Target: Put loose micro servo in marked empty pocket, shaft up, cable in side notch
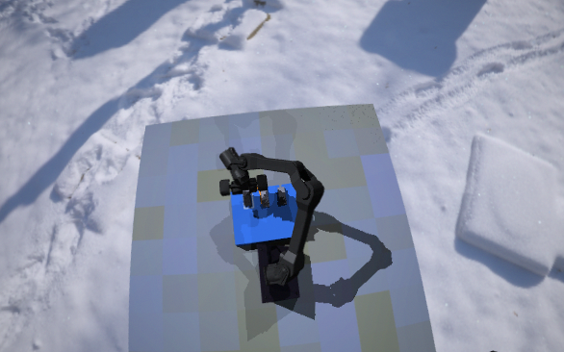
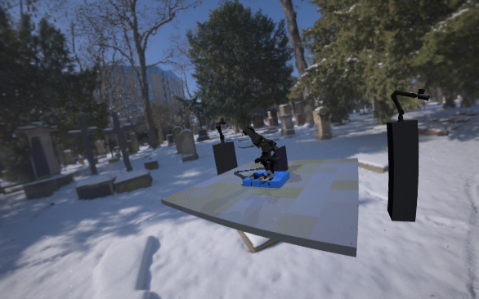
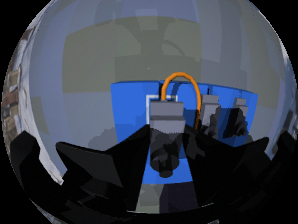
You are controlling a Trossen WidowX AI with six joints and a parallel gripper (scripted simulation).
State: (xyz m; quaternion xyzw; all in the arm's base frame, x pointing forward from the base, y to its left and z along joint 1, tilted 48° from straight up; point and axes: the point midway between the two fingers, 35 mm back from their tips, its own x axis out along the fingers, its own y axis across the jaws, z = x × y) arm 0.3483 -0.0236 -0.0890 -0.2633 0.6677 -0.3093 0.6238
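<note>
My gripper tip is now 13 cm past the blue deck, 7 cm to the left of it and 8 cm above it.
</note>
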